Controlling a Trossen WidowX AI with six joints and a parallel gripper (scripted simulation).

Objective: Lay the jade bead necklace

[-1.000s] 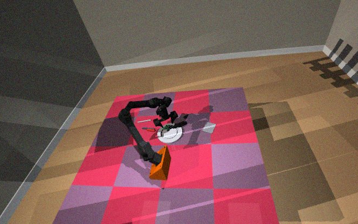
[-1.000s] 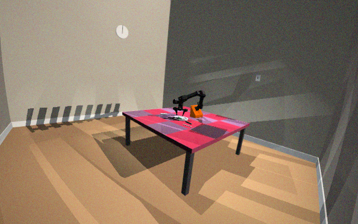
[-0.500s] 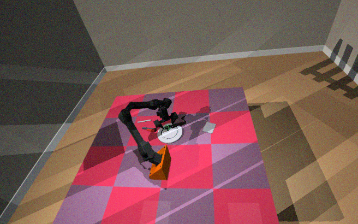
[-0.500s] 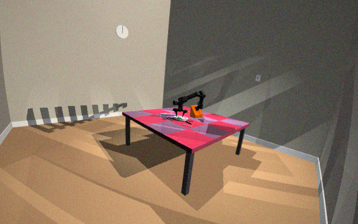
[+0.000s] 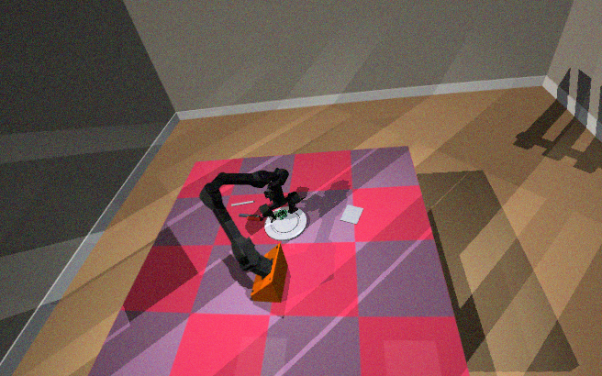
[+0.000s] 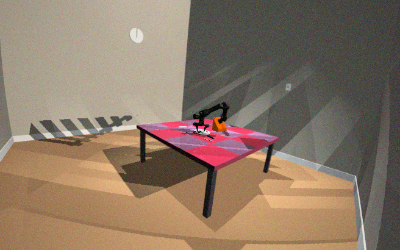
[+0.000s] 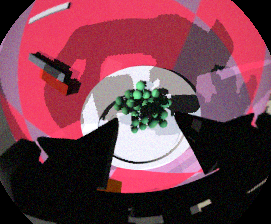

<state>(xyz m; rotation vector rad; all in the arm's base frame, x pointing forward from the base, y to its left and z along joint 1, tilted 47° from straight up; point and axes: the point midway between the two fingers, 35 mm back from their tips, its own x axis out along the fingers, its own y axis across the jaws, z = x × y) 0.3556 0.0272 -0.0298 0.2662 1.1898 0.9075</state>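
Right now my gripper tip is 40 mm past the round white bead board, 10 mm to the left of it and 10 mm above it. From my gripper tip the other things lie so: red-handled tool (160 mm to the left, 10 mm below, 10 mm ahead); then flat grey pad (320 mm to the right, 10 mm below); then thin white rod (230 mm to the left, 110 mm ahead, 10 mm below).
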